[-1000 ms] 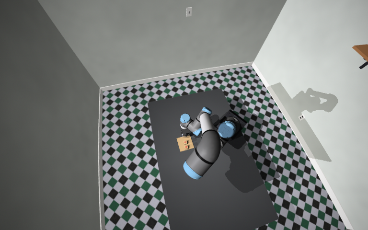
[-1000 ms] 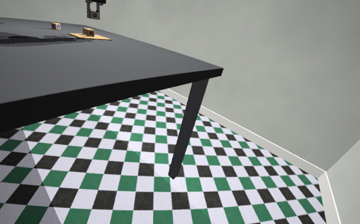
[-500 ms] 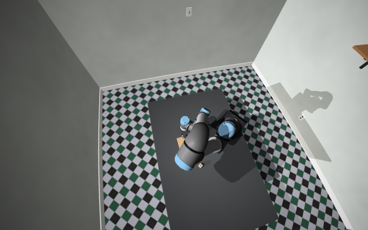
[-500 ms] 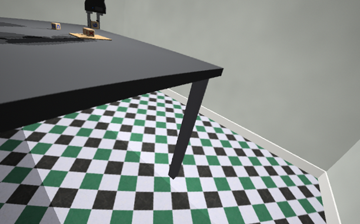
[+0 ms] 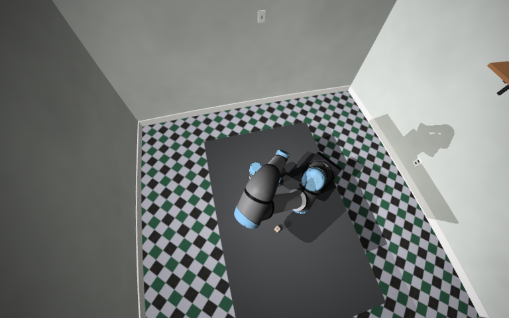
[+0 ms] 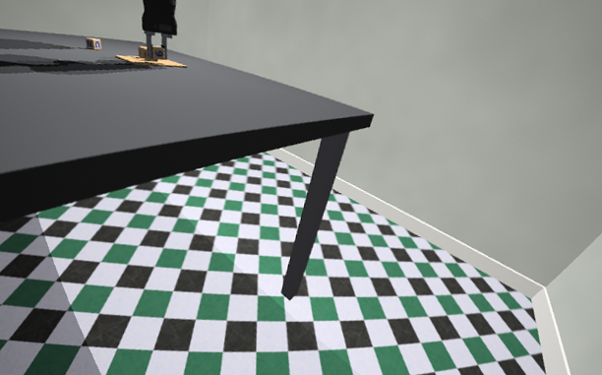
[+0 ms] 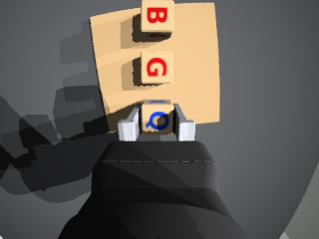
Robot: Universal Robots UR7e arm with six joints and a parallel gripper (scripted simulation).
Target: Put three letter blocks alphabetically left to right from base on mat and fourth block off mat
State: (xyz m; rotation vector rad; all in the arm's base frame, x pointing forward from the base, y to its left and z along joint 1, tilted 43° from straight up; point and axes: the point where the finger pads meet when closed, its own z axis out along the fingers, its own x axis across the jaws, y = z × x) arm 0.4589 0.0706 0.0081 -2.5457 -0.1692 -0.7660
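Right now the G block is 50 mm to the left of my hand, 10 mm below it and 10 mm behind it. The rest, counted from my hand: mat: 50 mm to the left, 30 mm below, 10 mm behind.
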